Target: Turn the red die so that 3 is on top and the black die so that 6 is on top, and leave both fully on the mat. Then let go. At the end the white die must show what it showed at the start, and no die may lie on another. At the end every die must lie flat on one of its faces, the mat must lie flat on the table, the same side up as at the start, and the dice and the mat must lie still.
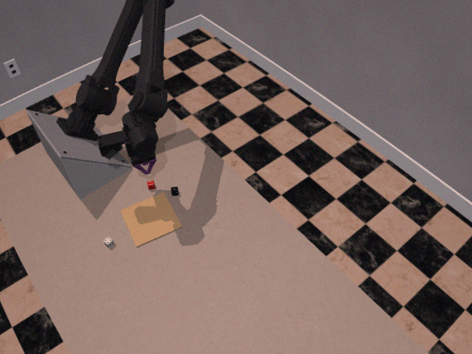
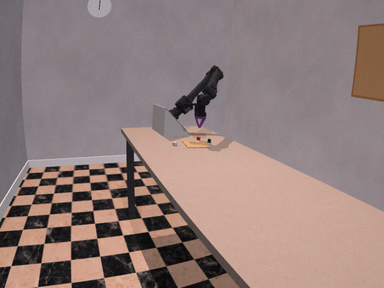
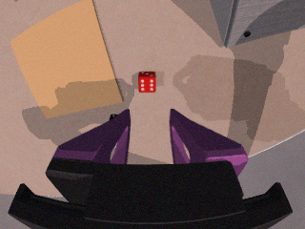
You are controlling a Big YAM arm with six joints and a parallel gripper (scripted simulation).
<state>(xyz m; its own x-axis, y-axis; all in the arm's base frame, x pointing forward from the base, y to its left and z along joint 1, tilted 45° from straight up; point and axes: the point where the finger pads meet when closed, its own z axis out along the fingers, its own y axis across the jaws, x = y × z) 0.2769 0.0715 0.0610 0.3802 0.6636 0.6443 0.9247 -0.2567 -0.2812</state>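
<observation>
Now: hand 8 cm above the red die. From my hand the other things lie so: orange mat (10 cm ahead, 7 cm to the right, 9 cm below); white die (10 cm ahead, 20 cm to the right, 8 cm below); black die (7 cm ahead, 4 cm to the left, 8 cm below).
</observation>
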